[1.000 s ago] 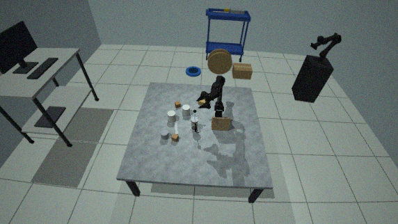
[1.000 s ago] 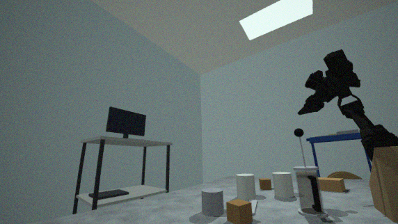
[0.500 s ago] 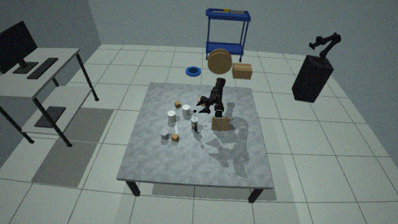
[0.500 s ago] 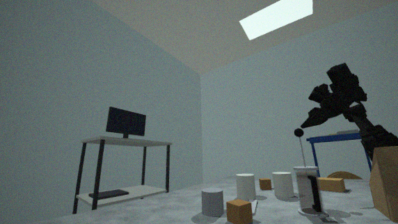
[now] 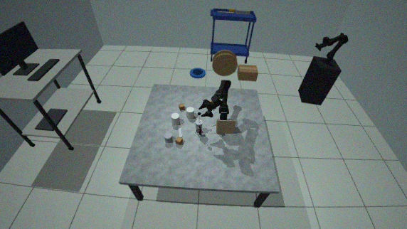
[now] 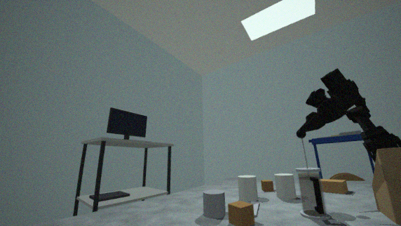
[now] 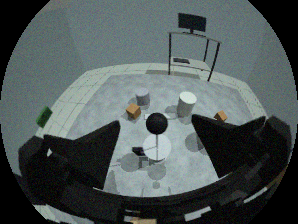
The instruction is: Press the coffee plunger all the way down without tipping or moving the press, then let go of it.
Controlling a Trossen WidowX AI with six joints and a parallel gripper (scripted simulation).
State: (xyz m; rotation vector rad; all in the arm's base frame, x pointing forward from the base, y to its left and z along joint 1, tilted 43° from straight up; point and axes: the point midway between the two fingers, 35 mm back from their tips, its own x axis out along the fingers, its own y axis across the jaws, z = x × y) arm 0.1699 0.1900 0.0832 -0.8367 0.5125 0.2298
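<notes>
My gripper tip is 140 mm above the coffee press and 20 mm to the right of it.
</notes>
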